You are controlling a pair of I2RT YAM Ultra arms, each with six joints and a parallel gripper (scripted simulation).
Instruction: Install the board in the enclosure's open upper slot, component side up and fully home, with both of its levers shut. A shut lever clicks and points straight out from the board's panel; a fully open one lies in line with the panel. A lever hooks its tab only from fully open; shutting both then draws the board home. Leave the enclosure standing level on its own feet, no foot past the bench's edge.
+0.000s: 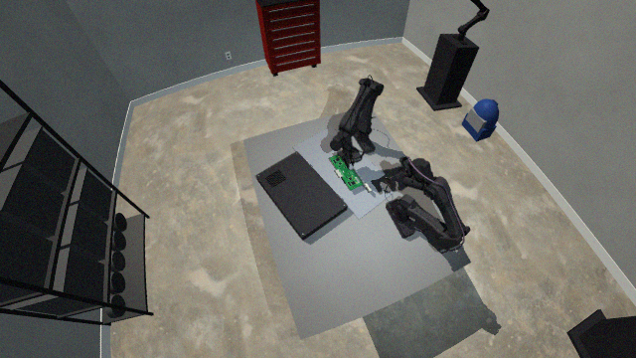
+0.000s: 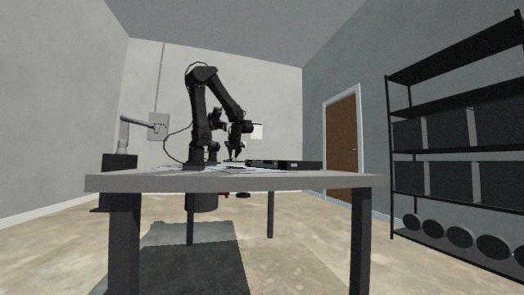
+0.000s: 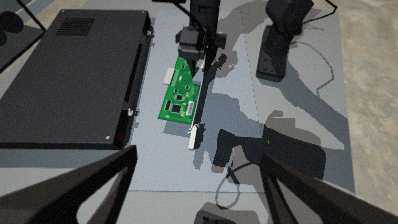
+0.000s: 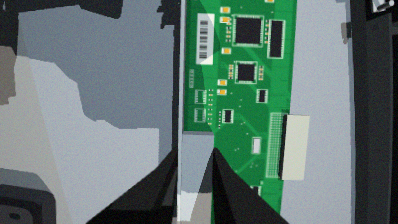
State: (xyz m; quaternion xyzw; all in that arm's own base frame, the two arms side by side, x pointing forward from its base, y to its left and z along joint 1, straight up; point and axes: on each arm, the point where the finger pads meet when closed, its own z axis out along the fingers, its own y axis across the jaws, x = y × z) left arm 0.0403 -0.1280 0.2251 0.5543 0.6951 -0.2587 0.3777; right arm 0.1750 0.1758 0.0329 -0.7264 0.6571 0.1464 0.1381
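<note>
Right now the pale mat is 20 mm ahead of my right hand, 40 mm to the right of it and 60 mm below it. The rest, counted from my right hand: black enclosure 280 mm ahead, 60 mm to the left, 20 mm below.
</note>
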